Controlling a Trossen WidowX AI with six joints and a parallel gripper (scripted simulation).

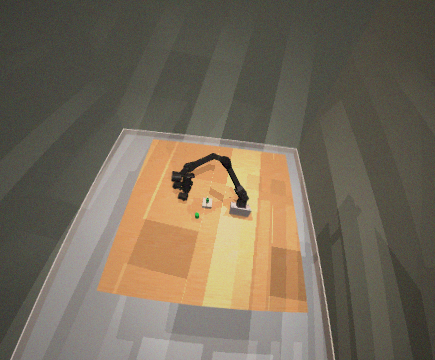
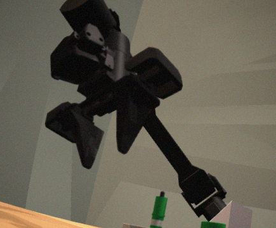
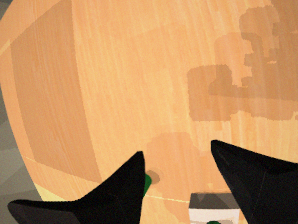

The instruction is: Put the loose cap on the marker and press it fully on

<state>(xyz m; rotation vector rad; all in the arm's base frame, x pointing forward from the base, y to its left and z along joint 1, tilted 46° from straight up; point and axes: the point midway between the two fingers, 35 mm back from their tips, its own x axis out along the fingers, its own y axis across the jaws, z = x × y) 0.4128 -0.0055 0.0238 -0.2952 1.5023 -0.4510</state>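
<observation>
Right now the green cap is 100 mm behind my gripper tip, 90 mm to the left of it and 70 mm below it. The rest, counted from my gripper tip: white marker band: 160 mm behind, 50 mm below, 20 mm to the right.
</observation>
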